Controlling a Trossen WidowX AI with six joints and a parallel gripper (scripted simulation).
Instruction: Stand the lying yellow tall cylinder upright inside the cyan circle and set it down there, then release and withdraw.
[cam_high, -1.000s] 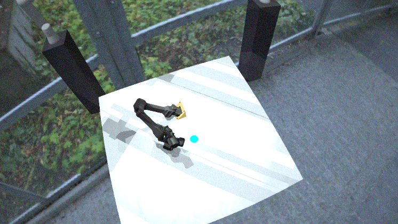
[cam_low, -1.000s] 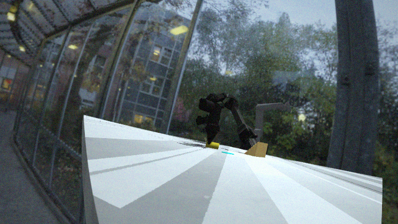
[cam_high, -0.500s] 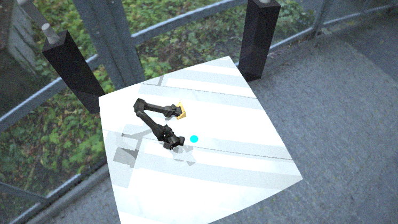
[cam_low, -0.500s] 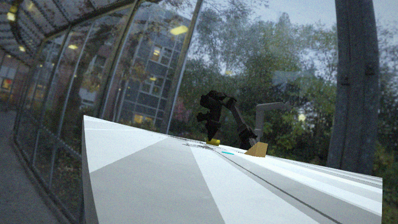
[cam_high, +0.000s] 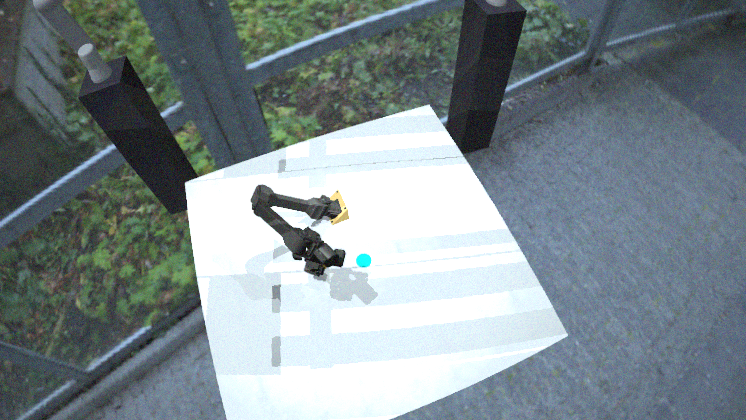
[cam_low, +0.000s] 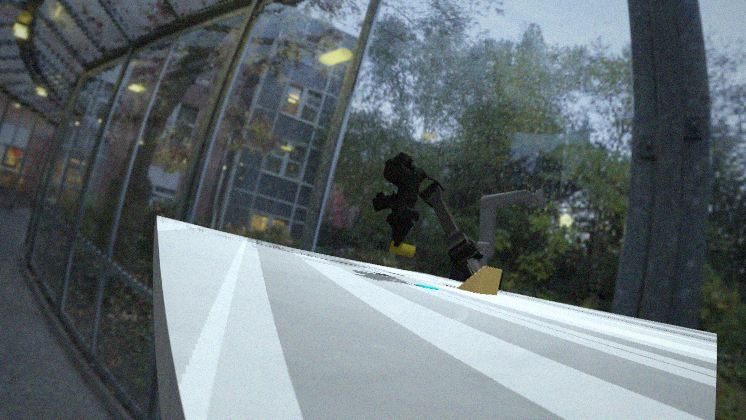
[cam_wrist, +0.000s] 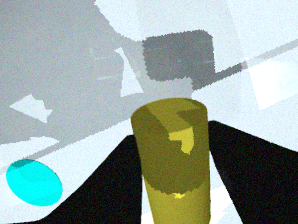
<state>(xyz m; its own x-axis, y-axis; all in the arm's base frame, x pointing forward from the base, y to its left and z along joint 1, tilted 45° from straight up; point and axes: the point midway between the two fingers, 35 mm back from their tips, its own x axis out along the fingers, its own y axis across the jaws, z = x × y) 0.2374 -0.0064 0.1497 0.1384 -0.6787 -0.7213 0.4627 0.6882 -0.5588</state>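
Now: gripper tip 160 mm to the right of the cyan circle, 80 mm above it and 10 mm past it. Also, from my gripper tip: yellow tall cylinder (20 mm behind, 10 mm to the left).
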